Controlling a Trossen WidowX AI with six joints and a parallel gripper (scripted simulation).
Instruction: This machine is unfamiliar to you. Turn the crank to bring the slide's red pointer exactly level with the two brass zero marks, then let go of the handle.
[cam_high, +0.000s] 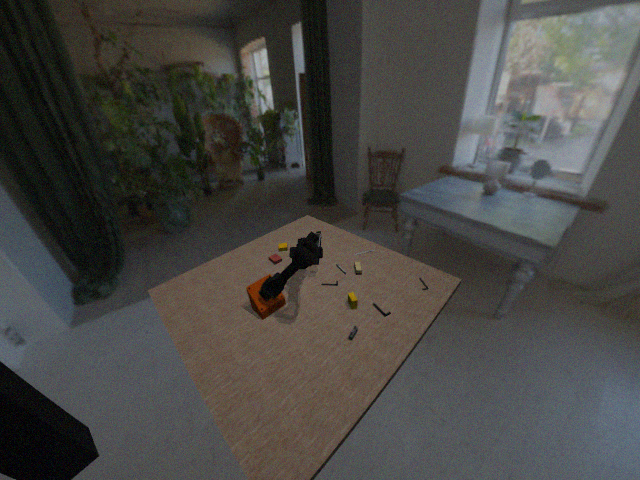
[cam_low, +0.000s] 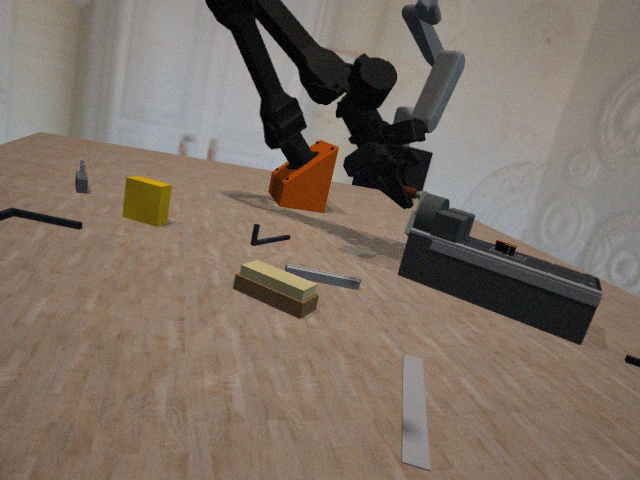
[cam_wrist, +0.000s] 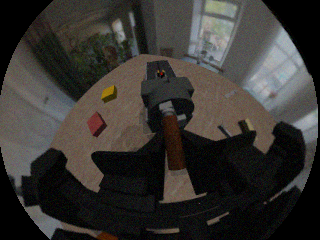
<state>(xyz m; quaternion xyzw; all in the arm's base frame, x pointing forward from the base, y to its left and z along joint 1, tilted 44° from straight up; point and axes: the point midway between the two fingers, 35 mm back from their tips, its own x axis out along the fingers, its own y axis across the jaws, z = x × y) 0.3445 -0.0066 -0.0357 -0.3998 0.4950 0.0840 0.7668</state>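
The brown crank handle is 20 mm behind my gripper tip, 20 mm above it and 10 mm to the right of it. Also, from my gripper tip: red pointer (130 mm ahead, 70 mm to the left, 10 mm below); then red block (240 mm to the left, 80 mm below, 70 mm behind); then grey bar (180 mm to the right, 90 mm below, 90 mm ahead).
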